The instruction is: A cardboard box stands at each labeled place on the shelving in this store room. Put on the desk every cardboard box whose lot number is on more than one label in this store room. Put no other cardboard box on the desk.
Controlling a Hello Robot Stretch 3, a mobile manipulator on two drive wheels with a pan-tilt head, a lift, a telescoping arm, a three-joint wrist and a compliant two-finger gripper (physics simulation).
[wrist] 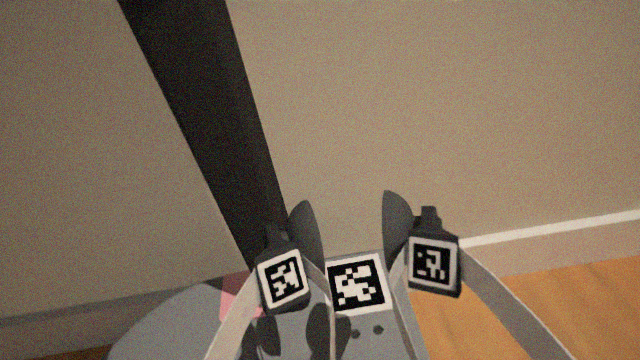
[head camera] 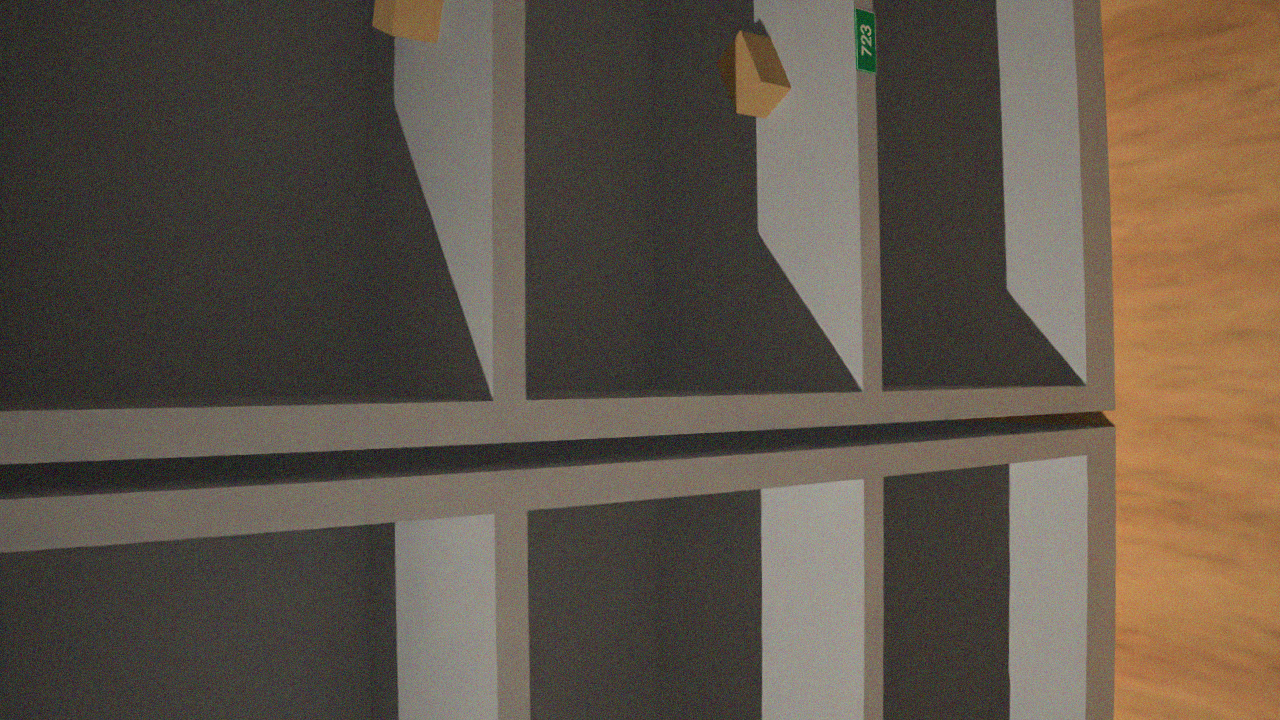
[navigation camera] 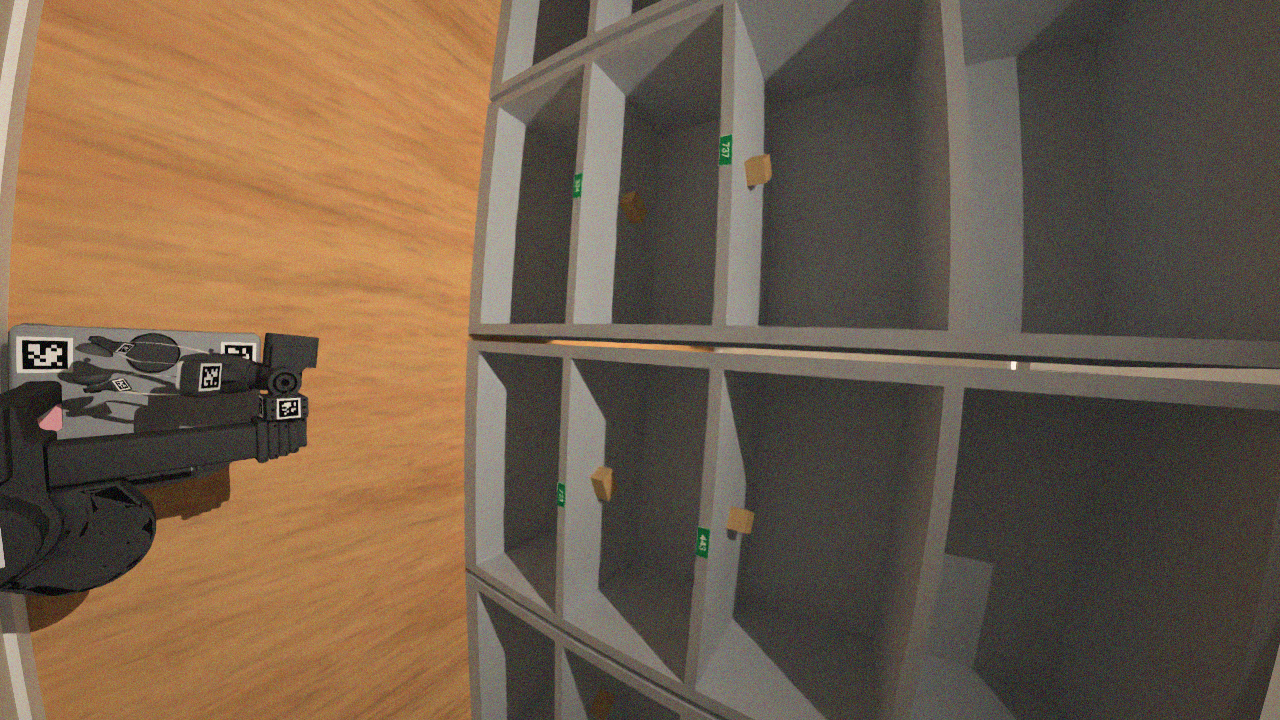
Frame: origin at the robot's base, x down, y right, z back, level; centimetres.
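Where they show: gripper, fingertip midpoint: [wrist: 348,222] [navigation camera: 77,363]; robot's base, origin of the base link: [navigation camera: 155,351].
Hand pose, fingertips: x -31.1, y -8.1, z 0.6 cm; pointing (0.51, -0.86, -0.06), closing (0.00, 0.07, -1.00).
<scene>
Each offset is from my fingertips to the top centre of the thing. "spot": to the spot under its first point. Level surfaces: height alone.
In the head camera view, a cardboard box {dx -27.3, dy +104.6, dz +39.3 cm} [head camera: 760,89] [navigation camera: 602,483] stands behind the green label 723 {spot: dx -20.8, dy +88.0, dz +39.4 cm} [head camera: 865,40] [navigation camera: 561,494]. Another cardboard box {dx -73.0, dy +106.9, dz +40.1 cm} [head camera: 409,17] [navigation camera: 740,520] stands behind the label 443 {spot: dx -66.5, dy +88.1, dz +39.2 cm} [navigation camera: 703,542]. In the navigation view, a cardboard box {dx -73.0, dy +104.3, dz -56.5 cm} [navigation camera: 758,170] stands by the label 737 {spot: dx -66.3, dy +88.6, dz -54.4 cm} [navigation camera: 725,150]. A darker cardboard box {dx -27.3, dy +113.6, dz -56.0 cm} [navigation camera: 633,207] stands by a small label {spot: dx -20.6, dy +88.7, dz -54.6 cm} [navigation camera: 577,185] whose number is hard to read. One more cardboard box {dx -27.3, dy +108.7, dz +133.3 cm} [navigation camera: 604,703] shows at the bottom edge. My gripper [wrist: 348,222] [navigation camera: 89,360] is open and empty over my base, away from the shelving. The desk does not show.
Grey shelving [head camera: 508,223] [navigation camera: 720,241] with open compartments stands across the wooden floor {dx +31.1 cm} [head camera: 1199,313] [navigation camera: 375,223] from my base [navigation camera: 246,340]. A narrow gap separates neighbouring units. A beige wall [wrist: 450,100] with a white-topped skirting rises close by in the wrist view, beyond my dark mast [wrist: 200,100].
</scene>
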